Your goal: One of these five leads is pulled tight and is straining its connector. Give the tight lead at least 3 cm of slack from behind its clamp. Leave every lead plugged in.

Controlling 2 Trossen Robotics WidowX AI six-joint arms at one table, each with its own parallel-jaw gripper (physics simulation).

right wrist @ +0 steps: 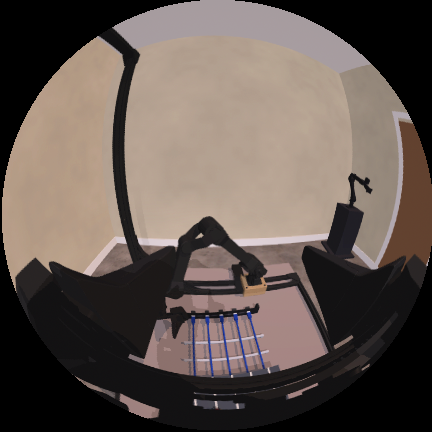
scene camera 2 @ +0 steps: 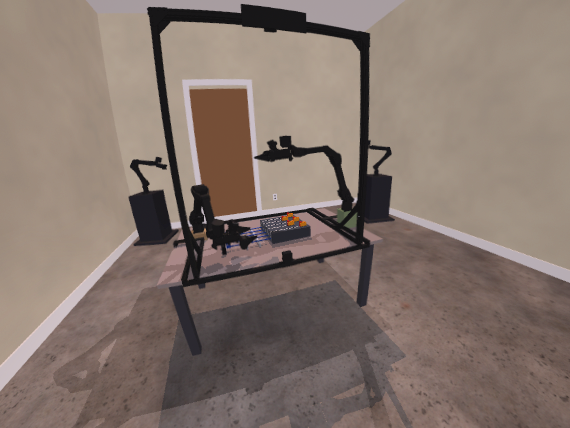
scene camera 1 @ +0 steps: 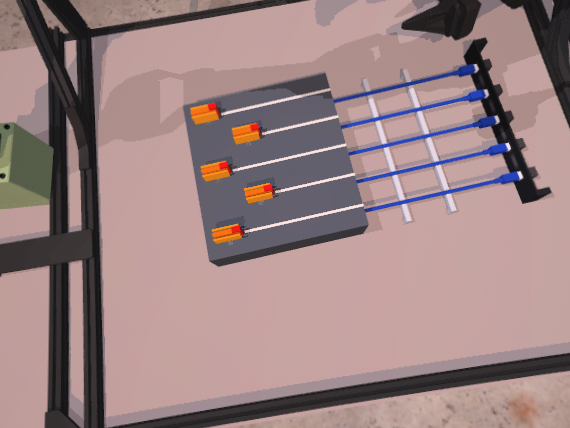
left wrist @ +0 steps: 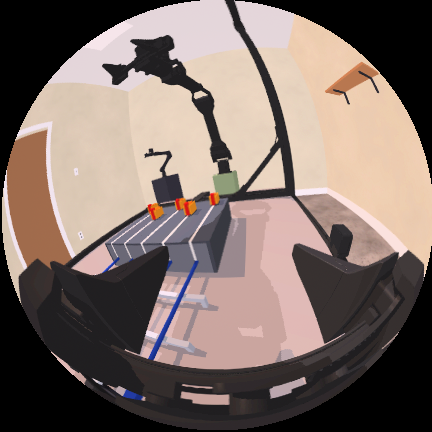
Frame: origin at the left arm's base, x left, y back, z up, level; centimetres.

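Where they show: left gripper, fingertip midpoint: (right wrist: 159,339) (scene camera 2: 253,232) (scene camera 1: 388,8) (left wrist: 232,252); right gripper, fingertip midpoint: (right wrist: 242,253) (scene camera 2: 254,157) (left wrist: 114,52); left arm's base, link origin: (right wrist: 253,279) (scene camera 2: 198,231); right arm's base, link origin: (scene camera 2: 347,209) (left wrist: 224,172).
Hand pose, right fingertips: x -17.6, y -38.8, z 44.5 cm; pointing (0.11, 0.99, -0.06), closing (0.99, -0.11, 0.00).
Each offset is from my right fingertips to the centre of the thing. "*": to the spot under its first point.
Five blue leads, such as the top one @[* dx -8.2, dy +9.5, dz -47.2 cm] (scene camera 1: 400,89) and the nearest one @[* dx -8.8, dy +8.0, dz -47.2 cm] (left wrist: 172,315), run from a black rack @[* dx +15.2, dy +23.8, dz -47.5 cm] (scene camera 1: 526,192) onto a dark grey block (scene camera 1: 275,237) (left wrist: 220,245). There they continue as white lines to orange clamps with red parts, such as the lowest clamp @[* dx +13.3, dy -24.5, dz -40.7 cm] (scene camera 1: 227,233). Connectors, such as the lowest one @[* dx +12.4, dy +21.8, dz -46.7 cm] (scene camera 1: 510,177), sit at the rack. Which lead is tight cannot be told. My left gripper (scene camera 2: 252,235) (left wrist: 232,252) is open beside the rack end of the leads; the top lead of scene camera 1 appears between its fingers. My right gripper (scene camera 2: 256,158) is open, high above the table.
Two pale bars (scene camera 1: 406,215) (scene camera 1: 450,206) cross the leads between block and rack. A black frame (scene camera 1: 92,300) surrounds the table area. The right arm's green base (scene camera 1: 30,175) (left wrist: 226,183) stands beyond the block. The left arm's tan base (right wrist: 254,287) stands behind the rack.
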